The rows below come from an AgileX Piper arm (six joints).
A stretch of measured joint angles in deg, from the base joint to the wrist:
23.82, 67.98, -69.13, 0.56, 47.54, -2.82
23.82, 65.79, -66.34, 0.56, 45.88, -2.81
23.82, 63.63, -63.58, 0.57, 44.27, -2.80
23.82, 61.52, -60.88, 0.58, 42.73, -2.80
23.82, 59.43, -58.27, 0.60, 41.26, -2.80
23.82, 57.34, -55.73, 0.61, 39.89, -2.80
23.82, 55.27, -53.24, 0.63, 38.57, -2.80
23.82, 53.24, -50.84, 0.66, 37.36, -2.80
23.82, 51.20, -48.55, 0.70, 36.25, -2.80
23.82, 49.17, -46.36, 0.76, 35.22, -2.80
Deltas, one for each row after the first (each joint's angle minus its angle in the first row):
0.00, -2.19, 2.79, 0.00, -1.66, 0.01
0.00, -4.35, 5.55, 0.01, -3.27, 0.02
0.00, -6.46, 8.25, 0.02, -4.81, 0.02
0.00, -8.55, 10.86, 0.04, -6.28, 0.02
0.00, -10.64, 13.40, 0.05, -7.65, 0.02
0.00, -12.71, 15.89, 0.07, -8.97, 0.02
0.00, -14.74, 18.29, 0.10, -10.18, 0.02
0.00, -16.78, 20.58, 0.14, -11.29, 0.02
0.00, -18.81, 22.77, 0.20, -12.32, 0.02

